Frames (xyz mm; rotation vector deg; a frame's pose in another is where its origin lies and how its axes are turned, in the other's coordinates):
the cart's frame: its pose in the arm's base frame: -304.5 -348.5 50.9 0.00 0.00 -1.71
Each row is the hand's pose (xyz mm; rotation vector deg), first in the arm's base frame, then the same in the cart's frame.
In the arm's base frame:
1: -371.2 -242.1 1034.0 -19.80 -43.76 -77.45
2: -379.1 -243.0 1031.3 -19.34 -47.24 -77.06
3: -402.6 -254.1 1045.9 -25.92 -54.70 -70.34
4: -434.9 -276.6 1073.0 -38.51 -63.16 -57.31
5: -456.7 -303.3 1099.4 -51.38 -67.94 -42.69
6: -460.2 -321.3 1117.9 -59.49 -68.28 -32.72
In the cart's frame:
1: -69.8 104.4 983.1 -19.08 -43.90 -75.84
2: -77.7 103.2 980.4 -18.57 -47.36 -75.47
3: -100.9 91.4 995.0 -25.02 -54.91 -68.80
4: -132.5 68.0 1022.1 -37.47 -63.56 -55.85
5: -153.5 40.6 1048.5 -50.26 -68.57 -41.31
6: -156.4 22.5 1067.0 -58.38 -69.06 -31.38

